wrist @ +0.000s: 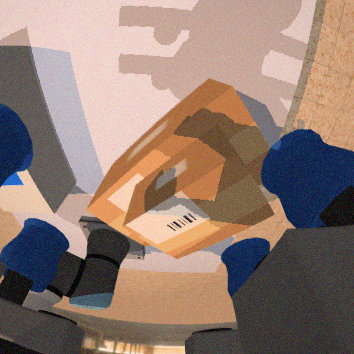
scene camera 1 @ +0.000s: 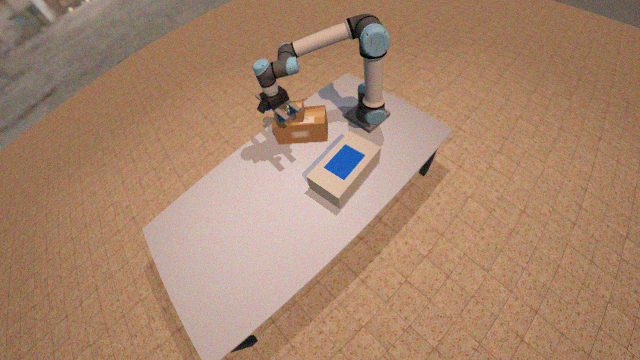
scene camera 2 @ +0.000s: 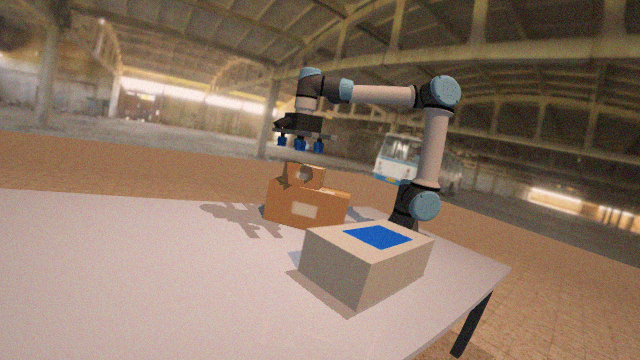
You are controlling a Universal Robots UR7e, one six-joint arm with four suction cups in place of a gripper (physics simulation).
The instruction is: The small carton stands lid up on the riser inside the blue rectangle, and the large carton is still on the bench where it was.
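Places are measured from the arm's base along level axes (x ahead, y left, z up), in centimetres.
Where they show: end effector, tool point: (wrist: 142, 212) (scene camera 1: 280, 109) (scene camera 2: 298, 148); arm's base, origin of the base link: (wrist: 109, 241).
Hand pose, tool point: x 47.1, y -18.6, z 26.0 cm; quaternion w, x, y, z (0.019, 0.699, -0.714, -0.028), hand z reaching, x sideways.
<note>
Each offset is from my tool point to the top centre of the thing. Level surfaces: height alone.
The small brown carton @(dx -7.7, dy -4.8, dz -5.8 cm) (scene camera 1: 299, 116) (scene camera 2: 312, 177) (wrist: 202, 172) stands on the left end of the large carton's top in the scene views, barcode label up. The large brown carton @(dx -10.7, dy -2.3, dz -13.6 cm) (scene camera 1: 315, 132) (scene camera 2: 330, 212) (wrist: 200, 92) stands on the bench @(dz -29.1 cm) (scene camera 1: 225, 240) (scene camera 2: 150, 280) (wrist: 90, 50). The beige riser @(dx -7.1, dy +38.0, dz -17.0 cm) (scene camera 1: 365, 143) (scene camera 2: 335, 265) (wrist: 30, 115) bears the blue rectangle @(dx -7.1, dy +38.0, dz -17.0 cm) (scene camera 1: 344, 161) (scene camera 2: 378, 236) (wrist: 12, 178), with no carton on it. My gripper (scene camera 1: 281, 114) (scene camera 2: 300, 144) is open, cups down, holding nothing. It hangs above the small carton with a visible gap and shades part of both cartons.
The arm's base (scene camera 1: 370, 116) (scene camera 2: 415, 205) stands on the bench behind the riser, to the right of the cartons in the scene views. The large carton is close to the bench's far edge. The riser stands nearer the opposite long edge.
</note>
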